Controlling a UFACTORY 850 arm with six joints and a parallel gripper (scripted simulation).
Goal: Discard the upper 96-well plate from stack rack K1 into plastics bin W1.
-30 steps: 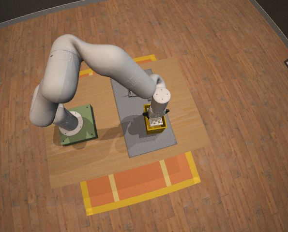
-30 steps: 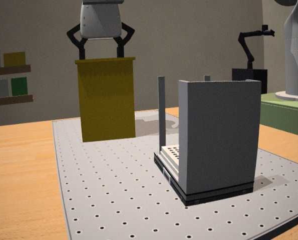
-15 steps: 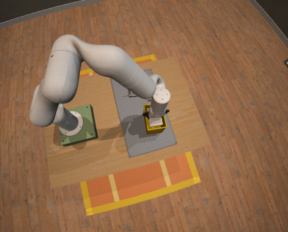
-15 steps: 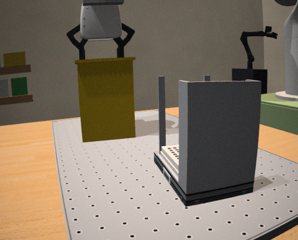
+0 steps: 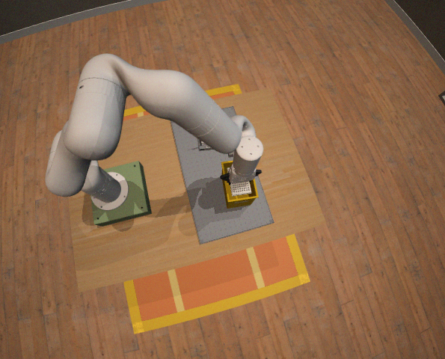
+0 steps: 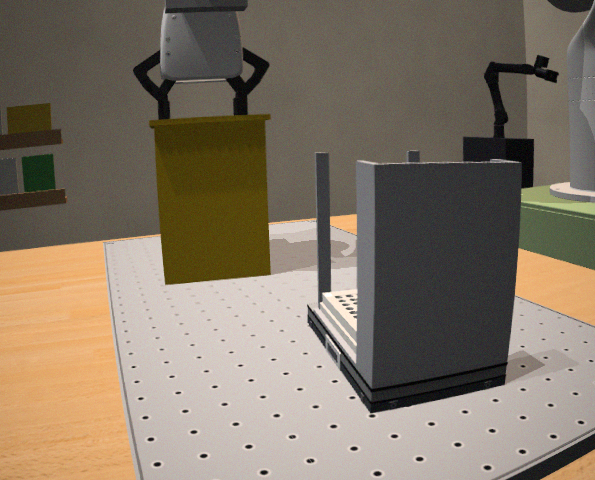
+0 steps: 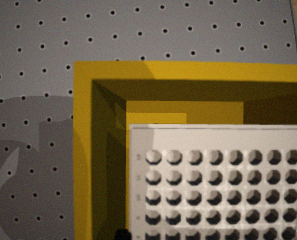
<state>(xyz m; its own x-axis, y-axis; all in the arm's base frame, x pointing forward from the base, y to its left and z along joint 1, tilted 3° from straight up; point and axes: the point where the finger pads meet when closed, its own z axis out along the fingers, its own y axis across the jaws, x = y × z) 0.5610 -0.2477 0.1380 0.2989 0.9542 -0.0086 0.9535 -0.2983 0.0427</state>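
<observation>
My gripper is now 9 cm above the yellow plastics bin W1.
</observation>
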